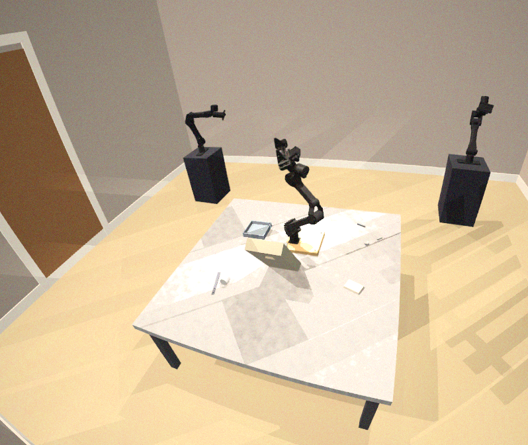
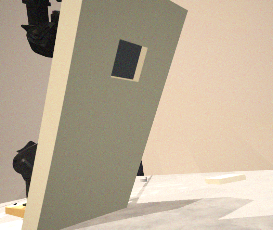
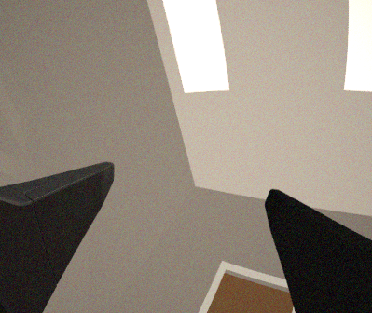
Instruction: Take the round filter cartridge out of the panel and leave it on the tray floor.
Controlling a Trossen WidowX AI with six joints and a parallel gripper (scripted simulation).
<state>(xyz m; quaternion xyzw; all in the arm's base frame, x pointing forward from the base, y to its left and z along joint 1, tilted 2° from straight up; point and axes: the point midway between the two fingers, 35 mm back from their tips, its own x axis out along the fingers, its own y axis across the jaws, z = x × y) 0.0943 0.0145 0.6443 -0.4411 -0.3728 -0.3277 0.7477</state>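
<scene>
Now: the pale grey filter cartridge 270 mm ahead of my gripper tip, 30 mm to the left of it and 440 mm below it. Round my gripper tip: cream block (170 mm ahead, 440 mm to the left, 690 mm below); then blue-grey tray (160 mm behind, 270 mm to the right, 690 mm below); then cream service panel (220 mm ahead, 30 mm to the left, 510 mm below).
</scene>
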